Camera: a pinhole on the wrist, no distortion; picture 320 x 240 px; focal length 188.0 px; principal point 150.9 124.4 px. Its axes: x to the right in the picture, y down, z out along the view. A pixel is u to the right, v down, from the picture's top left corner.
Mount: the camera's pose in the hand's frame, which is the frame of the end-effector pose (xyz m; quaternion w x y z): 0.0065 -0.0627 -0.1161 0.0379 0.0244 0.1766 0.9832
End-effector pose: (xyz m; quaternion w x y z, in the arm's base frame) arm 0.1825 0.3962 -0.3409 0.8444 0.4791 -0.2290 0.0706
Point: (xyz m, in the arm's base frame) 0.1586 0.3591 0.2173
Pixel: 91.7 12.8
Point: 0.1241 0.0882 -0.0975
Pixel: 130.0 149.5
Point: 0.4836 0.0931 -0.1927
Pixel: outside the picture
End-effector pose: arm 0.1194 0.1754 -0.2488 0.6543 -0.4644 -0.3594 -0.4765
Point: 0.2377 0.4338 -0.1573
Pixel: 147.6 108.2
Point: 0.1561 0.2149 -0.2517
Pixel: 176.2 79.0
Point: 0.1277 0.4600 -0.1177
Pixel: 145.4 161.0
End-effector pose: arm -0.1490 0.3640 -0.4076 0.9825 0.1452 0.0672 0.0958
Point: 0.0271 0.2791 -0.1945
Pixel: 93.3 179.4
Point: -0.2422 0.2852 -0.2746
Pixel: 259.7 166.7
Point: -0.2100 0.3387 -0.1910
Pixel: 215.3 130.7
